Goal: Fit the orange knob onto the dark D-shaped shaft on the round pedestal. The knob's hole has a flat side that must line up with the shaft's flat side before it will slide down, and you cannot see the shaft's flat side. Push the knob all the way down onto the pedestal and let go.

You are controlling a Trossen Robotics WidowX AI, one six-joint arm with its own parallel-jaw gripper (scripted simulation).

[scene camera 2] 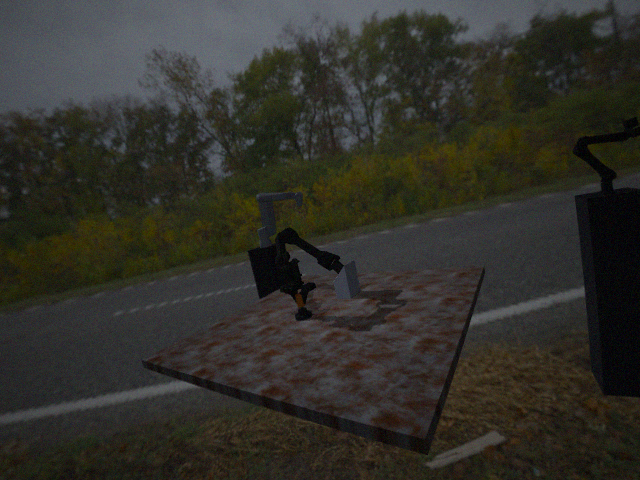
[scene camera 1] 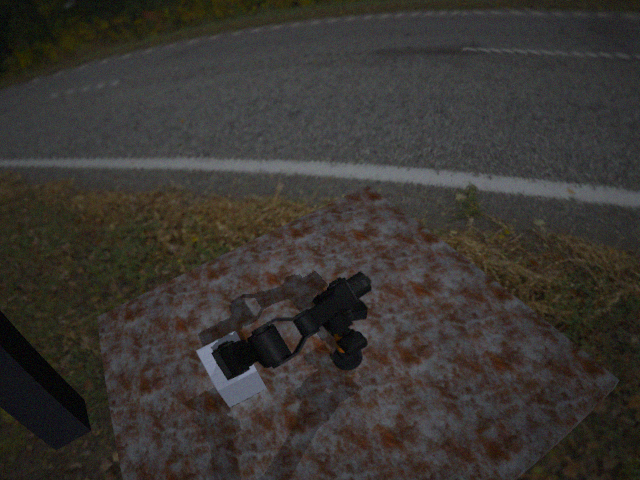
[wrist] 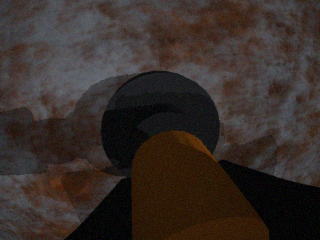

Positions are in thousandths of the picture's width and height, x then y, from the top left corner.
My gripper (scene camera 1: 537, 720) carries an orange knob (wrist: 548, 752). Also in view: a dark round pedestal (wrist: 477, 427).
My gripper is seen too in the wrist view (wrist: 545, 744).
